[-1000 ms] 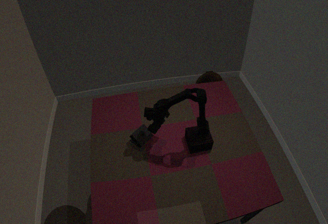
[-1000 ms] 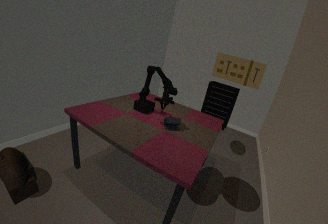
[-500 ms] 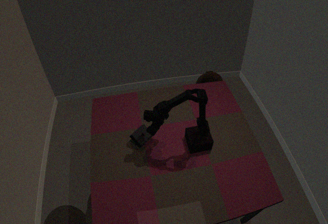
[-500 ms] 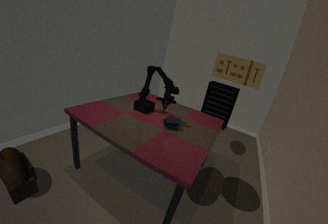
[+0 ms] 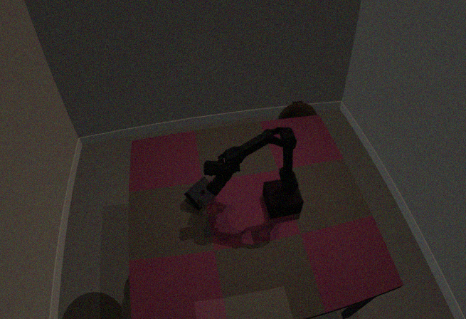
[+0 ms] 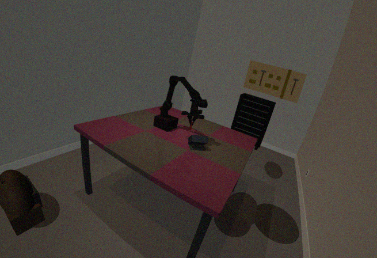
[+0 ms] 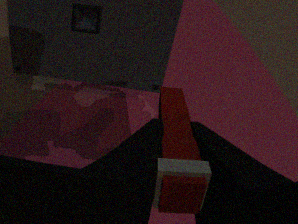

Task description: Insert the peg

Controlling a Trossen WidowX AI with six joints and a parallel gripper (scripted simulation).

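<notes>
Right now my gripper tip is 10 cm short of the dark sloped panel, 2 cm to the left of it and 9 cm above it. From my gripper tip the other things lie so: red flat-sided peg: 1 cm to the left, 2 cm above.
</notes>
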